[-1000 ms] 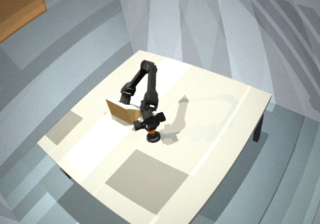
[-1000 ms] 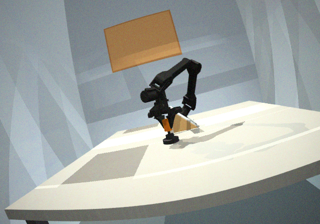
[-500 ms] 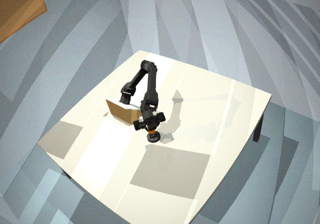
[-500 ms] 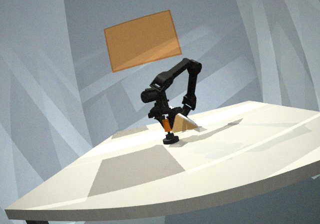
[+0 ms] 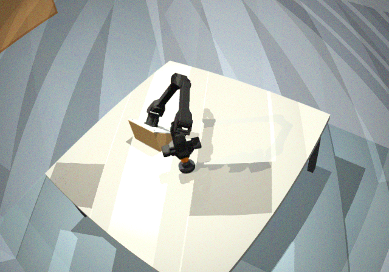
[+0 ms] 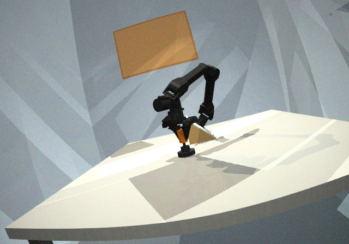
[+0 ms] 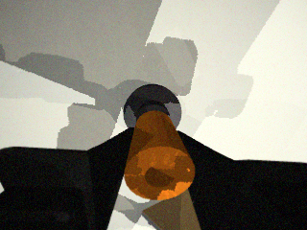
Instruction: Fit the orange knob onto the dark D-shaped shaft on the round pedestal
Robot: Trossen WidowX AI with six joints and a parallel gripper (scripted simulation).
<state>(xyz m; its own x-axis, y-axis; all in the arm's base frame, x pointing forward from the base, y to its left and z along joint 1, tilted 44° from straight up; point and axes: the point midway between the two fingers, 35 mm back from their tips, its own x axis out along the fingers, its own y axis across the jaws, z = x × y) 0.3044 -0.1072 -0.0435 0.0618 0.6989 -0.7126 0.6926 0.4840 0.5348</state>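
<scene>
My gripper tip is now 2 cm below the orange knob. The rest, counted from my gripper tip: round dark pedestal (4 cm below).
</scene>
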